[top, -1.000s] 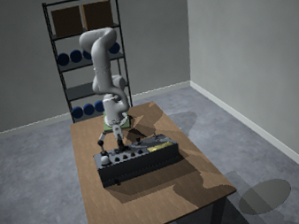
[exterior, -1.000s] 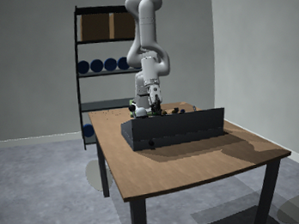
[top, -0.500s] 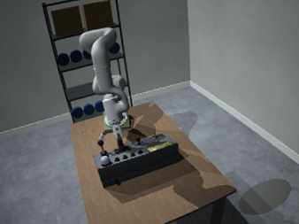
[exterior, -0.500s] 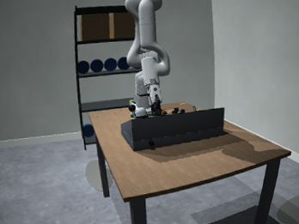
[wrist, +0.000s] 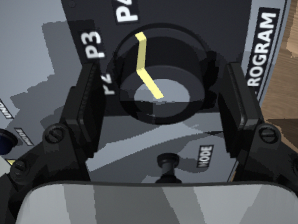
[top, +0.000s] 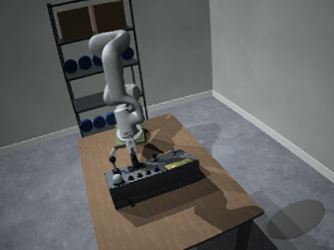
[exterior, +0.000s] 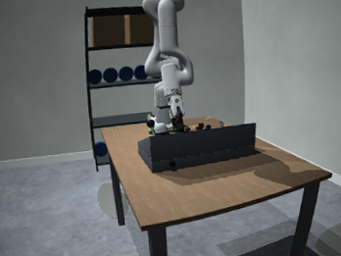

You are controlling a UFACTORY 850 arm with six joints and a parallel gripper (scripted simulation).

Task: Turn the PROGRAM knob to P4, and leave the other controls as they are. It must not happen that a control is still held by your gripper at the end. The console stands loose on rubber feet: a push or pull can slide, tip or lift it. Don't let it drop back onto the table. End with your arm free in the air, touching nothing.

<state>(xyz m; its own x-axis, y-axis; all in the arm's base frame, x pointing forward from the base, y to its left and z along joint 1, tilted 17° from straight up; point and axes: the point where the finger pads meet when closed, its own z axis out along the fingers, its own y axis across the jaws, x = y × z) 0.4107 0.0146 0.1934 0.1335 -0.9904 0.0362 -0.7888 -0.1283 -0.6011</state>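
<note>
Now: the dark console 2 cm ahead of my hand, 7 cm to the left of it and 3 cm below it. From my hand the other things lie so: black ball-topped lever: 12 cm to the right; then mode knob: 2 cm behind, 12 cm to the left, 1 cm below.
</note>
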